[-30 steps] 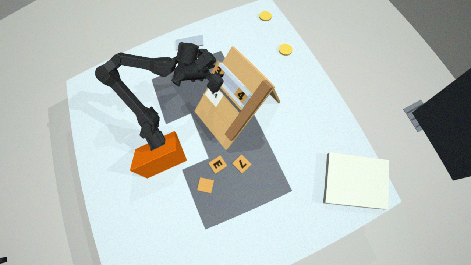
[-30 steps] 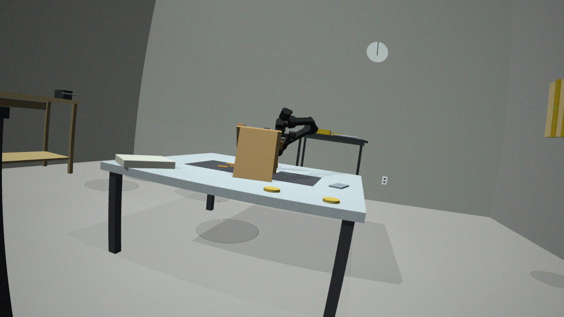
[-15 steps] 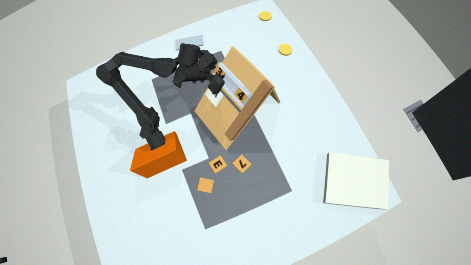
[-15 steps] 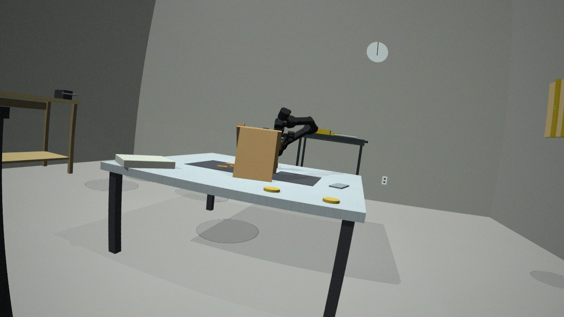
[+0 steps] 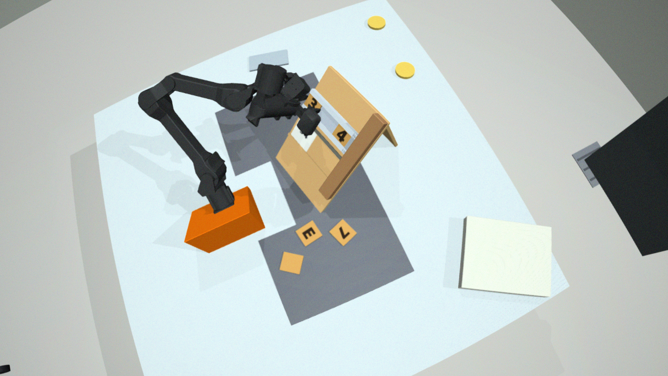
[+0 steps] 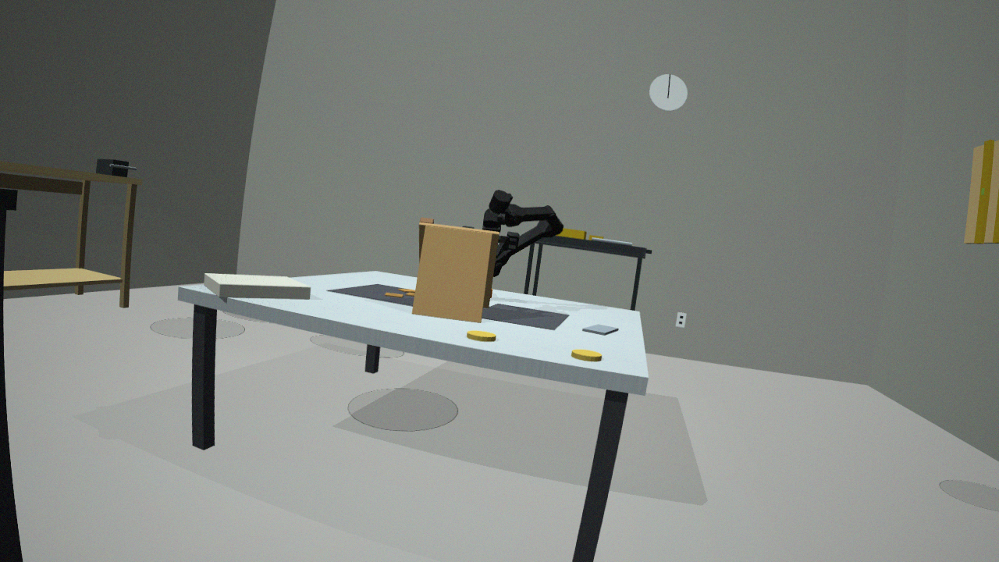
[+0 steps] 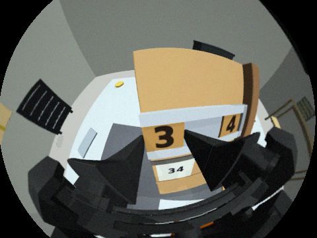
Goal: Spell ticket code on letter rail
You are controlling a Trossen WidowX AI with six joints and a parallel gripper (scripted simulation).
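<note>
My gripper tip is 3 cm short of the tile marked 4 and 13 cm to the left of it. Round my gripper tip: white ticket: 5 cm behind, 3 cm to the right, 7 cm below; grey plate: 4 cm behind, 38 cm to the left, 18 cm below; tile marked 3: right at my gripper tip.
</note>
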